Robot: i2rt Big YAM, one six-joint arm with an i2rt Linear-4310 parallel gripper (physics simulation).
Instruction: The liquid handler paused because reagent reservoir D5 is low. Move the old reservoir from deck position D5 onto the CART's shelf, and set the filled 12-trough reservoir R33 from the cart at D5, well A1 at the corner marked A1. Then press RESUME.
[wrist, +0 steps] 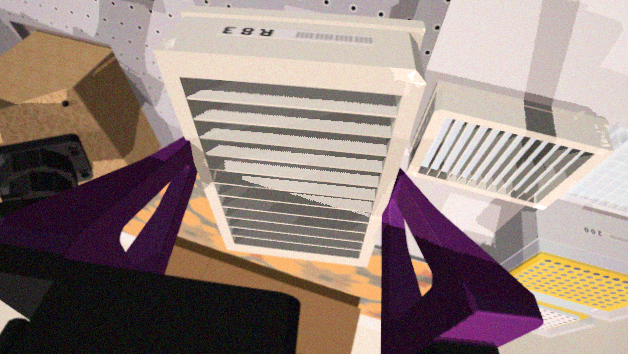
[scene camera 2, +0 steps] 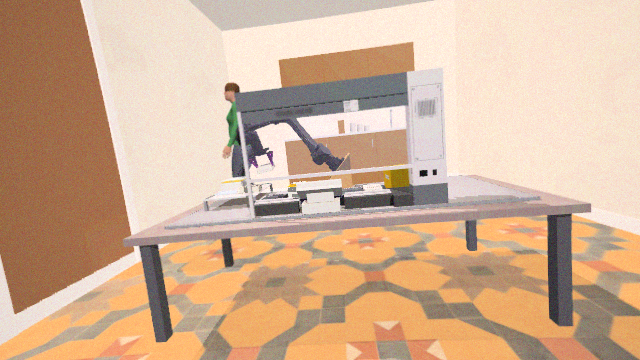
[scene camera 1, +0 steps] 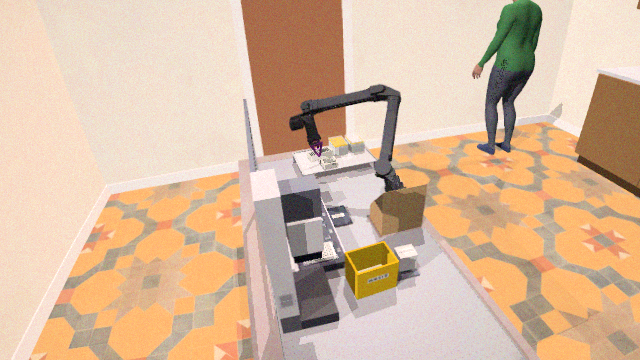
Labels:
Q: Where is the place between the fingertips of the gripper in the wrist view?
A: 296,159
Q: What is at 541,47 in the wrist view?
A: A cart shelf.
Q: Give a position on a grey gantry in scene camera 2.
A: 389,84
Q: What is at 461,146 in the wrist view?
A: A pale ribbed reservoir.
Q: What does the white plate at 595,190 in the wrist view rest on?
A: A cart shelf.

